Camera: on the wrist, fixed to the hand. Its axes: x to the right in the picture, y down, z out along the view.
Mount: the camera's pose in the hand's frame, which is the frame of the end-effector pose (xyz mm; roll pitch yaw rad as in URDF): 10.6 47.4 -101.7 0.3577 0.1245 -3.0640
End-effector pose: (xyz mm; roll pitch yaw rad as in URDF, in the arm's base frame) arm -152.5 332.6 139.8 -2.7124 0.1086 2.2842
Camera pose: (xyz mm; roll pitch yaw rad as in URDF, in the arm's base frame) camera -100.0 402.4 211.0 3.0687 -0.2540 -0.8763
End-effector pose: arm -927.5 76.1 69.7 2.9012 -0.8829 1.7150
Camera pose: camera -894.7 1.7 147.8 -2.6565 0.7745 -1.5730
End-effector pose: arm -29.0 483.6 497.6 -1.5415 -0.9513 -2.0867
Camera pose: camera -139.5 492.0 477.0 2.0500 0.8678 1.2516
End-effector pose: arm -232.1 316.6 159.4 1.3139 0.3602 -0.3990
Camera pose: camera -173.6 411.7 174.4 -0.9296 -0.2522 2.6386
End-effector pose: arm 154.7 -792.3 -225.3 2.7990 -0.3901 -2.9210
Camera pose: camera 184.3 -774.9 -117.9 -2.4865 0.2962 0.1009
